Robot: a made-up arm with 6 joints.
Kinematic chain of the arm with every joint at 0, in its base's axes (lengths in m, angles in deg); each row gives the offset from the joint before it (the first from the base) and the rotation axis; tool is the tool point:
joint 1: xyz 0 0 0.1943 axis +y
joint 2: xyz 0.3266 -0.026 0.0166 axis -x
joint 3: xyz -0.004 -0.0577 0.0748 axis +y
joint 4: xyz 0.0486 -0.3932 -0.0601 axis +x
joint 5: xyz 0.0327 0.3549 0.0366 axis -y
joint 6: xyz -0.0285 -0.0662 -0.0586 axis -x
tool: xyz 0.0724 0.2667 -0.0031
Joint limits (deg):
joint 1: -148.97..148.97
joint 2: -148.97..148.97
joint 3: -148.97..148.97
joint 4: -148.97..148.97
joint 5: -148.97..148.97
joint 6: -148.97..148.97
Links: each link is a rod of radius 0.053 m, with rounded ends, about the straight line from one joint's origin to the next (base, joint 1, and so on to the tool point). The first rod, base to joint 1, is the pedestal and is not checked.
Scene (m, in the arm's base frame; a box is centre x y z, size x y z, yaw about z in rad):
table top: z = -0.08
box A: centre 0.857 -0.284 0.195 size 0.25 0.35 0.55 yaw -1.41
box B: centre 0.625 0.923 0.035 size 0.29 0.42 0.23 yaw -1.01
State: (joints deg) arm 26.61 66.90 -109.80 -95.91 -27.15 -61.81
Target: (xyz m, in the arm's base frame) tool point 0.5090 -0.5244 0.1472
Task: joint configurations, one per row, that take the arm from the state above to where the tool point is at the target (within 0.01 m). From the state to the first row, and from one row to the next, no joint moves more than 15 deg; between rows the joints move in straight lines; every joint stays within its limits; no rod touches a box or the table.
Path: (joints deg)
1: 17.49 70.59 -99.32 -102.68 -26.73 -58.33
2: 8.36 74.27 -88.85 -109.44 -26.31 -54.84
3: -0.76 77.96 -78.37 -116.21 -25.89 -51.36
4: 0.18 77.92 -69.62 -119.26 -13.05 -56.87
5: 1.13 77.88 -60.87 -122.32 -0.21 -62.37
6: 2.07 77.84 -52.12 -125.37 12.63 -67.88
7: 3.02 77.80 -43.38 -128.43 25.47 -73.38
8: 3.96 77.76 -34.63 -131.48 38.31 -78.89
9: 7.53 71.97 -26.50 -121.05 28.76 -74.05
10: 11.10 66.17 -18.38 -110.62 19.21 -69.22
11: 14.68 60.37 -10.25 -100.19 9.66 -64.38

